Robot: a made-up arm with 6 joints.
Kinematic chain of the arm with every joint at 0, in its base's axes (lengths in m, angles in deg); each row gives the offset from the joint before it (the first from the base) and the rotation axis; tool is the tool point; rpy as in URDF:
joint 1: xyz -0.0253 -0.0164 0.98 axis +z
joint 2: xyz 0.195 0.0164 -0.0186 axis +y
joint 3: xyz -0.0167 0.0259 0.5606 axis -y
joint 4: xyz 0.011 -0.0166 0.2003 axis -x
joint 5: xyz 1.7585 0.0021 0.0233 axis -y
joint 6: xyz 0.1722 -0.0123 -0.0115 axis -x
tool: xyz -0.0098 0.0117 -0.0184 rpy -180 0 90
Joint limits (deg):
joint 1: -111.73..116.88
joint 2: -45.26..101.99
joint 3: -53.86..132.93
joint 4: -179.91..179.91
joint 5: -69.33..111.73
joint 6: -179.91..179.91
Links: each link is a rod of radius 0.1 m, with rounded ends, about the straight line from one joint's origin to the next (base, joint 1, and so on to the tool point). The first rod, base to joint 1, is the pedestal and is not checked.
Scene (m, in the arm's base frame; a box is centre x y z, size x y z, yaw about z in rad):
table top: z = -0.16
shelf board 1: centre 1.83 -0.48 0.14 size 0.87 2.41 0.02 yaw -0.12
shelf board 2: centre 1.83 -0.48 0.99 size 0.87 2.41 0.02 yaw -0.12
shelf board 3: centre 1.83 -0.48 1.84 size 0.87 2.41 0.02 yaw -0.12
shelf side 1: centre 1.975 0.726 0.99 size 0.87 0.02 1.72 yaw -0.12
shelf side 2: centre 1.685 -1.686 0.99 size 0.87 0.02 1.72 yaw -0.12
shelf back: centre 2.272 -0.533 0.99 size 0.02 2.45 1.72 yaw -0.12
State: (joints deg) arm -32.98 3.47 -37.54 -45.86 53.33 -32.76
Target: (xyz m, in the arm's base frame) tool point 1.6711 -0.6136 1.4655
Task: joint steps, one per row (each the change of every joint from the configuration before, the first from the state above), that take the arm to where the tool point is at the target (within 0.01 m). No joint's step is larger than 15 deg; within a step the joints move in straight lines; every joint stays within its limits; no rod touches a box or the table.
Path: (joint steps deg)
1: -11.27 -10.08 -4.08 -3.55 -5.23 -0.16
2: -11.28 -10.08 -4.08 -3.55 -5.23 -0.15
3: -11.27 -10.07 -4.08 -3.55 -5.22 -0.16
4: -11.28 -10.08 -4.08 -3.55 -5.23 -0.15
5: 12.24 1.45 3.09 2.86 5.67 -0.08
6: 12.24 1.46 3.09 2.87 5.66 -0.09
7: 12.23 1.45 3.09 2.86 5.67 -0.08
8: 12.24 1.46 3.09 2.87 5.66 -0.08
9: 12.24 1.45 3.09 2.86 5.67 -0.08

